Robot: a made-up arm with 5 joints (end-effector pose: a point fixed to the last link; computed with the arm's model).
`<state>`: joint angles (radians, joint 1 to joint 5).
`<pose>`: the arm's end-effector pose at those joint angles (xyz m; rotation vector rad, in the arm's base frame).
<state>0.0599 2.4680 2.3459 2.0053 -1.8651</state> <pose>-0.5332 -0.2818 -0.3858 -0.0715 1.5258 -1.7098</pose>
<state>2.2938 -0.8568 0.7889 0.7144 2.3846</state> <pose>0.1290 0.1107 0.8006 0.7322 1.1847 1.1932</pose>
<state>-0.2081 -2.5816 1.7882 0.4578 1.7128</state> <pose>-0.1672 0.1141 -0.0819 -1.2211 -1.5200 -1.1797</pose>
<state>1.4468 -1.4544 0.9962 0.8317 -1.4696</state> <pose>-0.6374 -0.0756 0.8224 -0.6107 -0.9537 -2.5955</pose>
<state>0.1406 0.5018 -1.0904 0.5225 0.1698</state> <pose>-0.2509 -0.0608 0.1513 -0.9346 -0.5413 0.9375</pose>
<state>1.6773 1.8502 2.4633 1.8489 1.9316</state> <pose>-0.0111 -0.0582 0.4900 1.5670 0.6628 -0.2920</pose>
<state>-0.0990 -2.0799 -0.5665 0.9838 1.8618</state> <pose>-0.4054 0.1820 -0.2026 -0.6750 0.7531 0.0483</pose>
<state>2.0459 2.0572 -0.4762 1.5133 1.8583</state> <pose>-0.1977 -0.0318 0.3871 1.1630 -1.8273 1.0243</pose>
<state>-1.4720 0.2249 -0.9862 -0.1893 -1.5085</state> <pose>-0.3035 -0.4125 -0.1905 0.2749 -1.8084 -1.7637</pose>
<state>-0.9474 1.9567 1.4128 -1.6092 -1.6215</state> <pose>0.4768 -0.0417 -0.3508 -1.9339 0.1990 0.4757</pose>
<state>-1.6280 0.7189 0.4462 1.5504 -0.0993</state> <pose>0.0318 -0.3872 -0.0268 0.7149 -2.7048 1.0400</pose>
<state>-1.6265 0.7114 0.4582 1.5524 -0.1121</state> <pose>0.0359 -0.3929 -0.0261 0.7504 -2.6944 1.0244</pose>
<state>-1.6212 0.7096 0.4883 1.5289 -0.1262</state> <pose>0.0452 -0.3959 -0.0181 0.7910 -2.6433 1.0083</pose>
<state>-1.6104 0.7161 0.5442 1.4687 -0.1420</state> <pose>0.0629 -0.3940 -0.0004 0.8355 -2.5333 0.9926</pose>
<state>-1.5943 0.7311 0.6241 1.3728 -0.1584</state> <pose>0.0908 -0.3846 0.0242 0.8758 -2.3664 0.9811</pose>
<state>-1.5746 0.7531 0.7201 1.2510 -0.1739</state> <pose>0.1277 -0.3660 0.0492 0.9028 -2.1594 0.9777</pose>
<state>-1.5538 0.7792 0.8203 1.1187 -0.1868</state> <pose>0.1691 -0.3389 0.0680 0.9118 -1.9385 0.9841</pose>
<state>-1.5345 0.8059 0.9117 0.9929 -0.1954</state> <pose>0.2077 -0.3075 0.0771 0.9033 -1.7330 0.9988</pose>
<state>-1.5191 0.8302 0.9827 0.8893 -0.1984</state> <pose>0.2369 -0.2780 0.0784 0.8826 -1.5688 1.0186</pose>
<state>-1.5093 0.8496 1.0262 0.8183 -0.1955</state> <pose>0.2537 -0.2557 0.0764 0.8564 -1.4623 1.0392</pose>
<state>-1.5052 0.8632 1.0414 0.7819 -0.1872</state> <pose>0.2586 -0.2428 0.0751 0.8294 -1.4155 1.0579</pose>
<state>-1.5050 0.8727 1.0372 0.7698 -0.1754</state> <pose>0.2558 -0.2366 0.0755 0.8029 -1.4098 1.0746</pose>
